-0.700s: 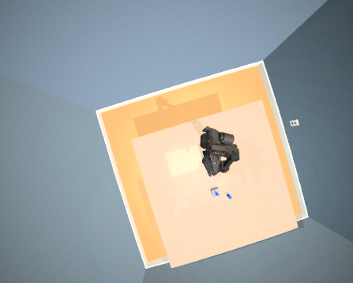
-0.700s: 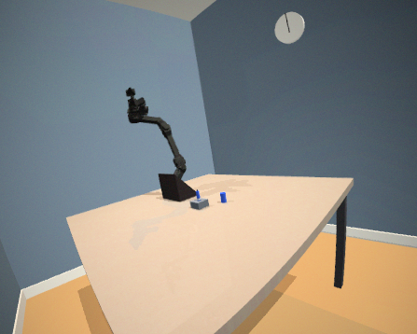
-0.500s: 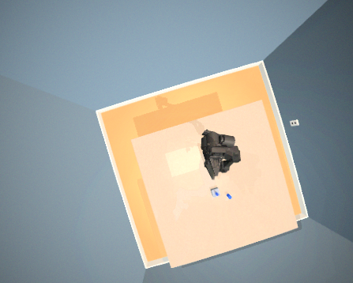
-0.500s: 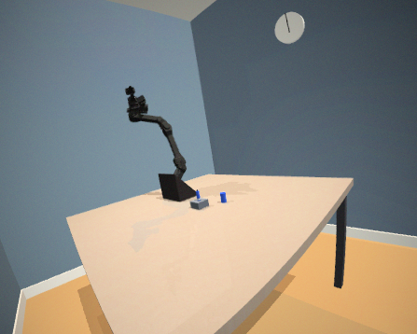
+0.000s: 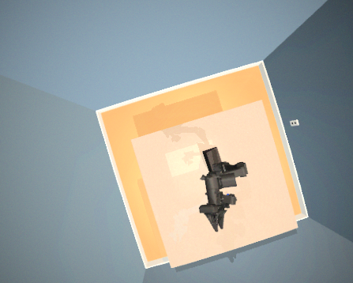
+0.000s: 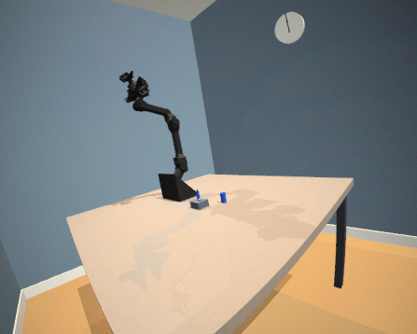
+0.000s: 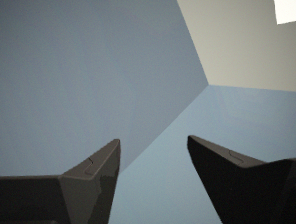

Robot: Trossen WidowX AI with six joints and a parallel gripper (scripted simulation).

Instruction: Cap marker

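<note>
The blue cap lies 730 mm below my gripper tip, 270 mm to the left of it and 230 mm ahead of it. From my gripper tip the other things lie so: grey holder block 740 mm below, 160 mm to the left, 160 mm ahead.
</note>
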